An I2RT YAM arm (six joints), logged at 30 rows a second.
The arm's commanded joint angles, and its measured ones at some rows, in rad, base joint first. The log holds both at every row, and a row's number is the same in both.
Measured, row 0: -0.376, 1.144, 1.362, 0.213, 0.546, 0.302
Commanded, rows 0 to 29: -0.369, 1.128, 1.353, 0.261, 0.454, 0.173; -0.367, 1.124, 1.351, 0.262, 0.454, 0.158; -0.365, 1.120, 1.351, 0.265, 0.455, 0.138; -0.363, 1.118, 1.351, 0.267, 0.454, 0.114; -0.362, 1.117, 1.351, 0.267, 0.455, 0.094; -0.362, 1.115, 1.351, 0.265, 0.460, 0.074; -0.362, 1.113, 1.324, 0.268, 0.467, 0.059; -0.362, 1.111, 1.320, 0.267, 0.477, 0.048; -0.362, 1.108, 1.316, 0.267, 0.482, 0.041; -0.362, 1.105, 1.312, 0.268, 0.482, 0.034; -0.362, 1.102, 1.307, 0.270, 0.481, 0.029; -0.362, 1.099, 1.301, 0.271, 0.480, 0.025; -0.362, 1.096, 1.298, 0.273, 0.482, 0.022; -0.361, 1.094, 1.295, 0.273, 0.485, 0.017; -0.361, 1.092, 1.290, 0.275, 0.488, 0.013; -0.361, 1.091, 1.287, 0.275, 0.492, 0.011; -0.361, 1.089, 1.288, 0.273, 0.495, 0.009; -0.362, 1.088, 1.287, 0.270, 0.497, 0.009; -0.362, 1.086, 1.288, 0.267, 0.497, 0.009; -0.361, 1.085, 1.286, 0.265, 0.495, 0.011; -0.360, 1.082, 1.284, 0.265, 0.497, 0.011; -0.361, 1.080, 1.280, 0.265, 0.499, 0.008; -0.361, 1.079, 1.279, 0.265, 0.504, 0.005; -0.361, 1.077, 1.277, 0.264, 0.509, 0.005; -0.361, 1.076, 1.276, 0.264, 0.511, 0.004; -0.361, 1.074, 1.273, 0.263, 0.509, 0.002; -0.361, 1.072, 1.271, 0.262, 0.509, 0.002; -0.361, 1.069, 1.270, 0.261, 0.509, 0.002; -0.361, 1.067, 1.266, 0.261, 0.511, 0.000; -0.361, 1.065, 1.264, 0.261, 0.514, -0.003
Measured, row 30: -0.362, 1.073, 1.269, 0.233, 0.501, 0.009
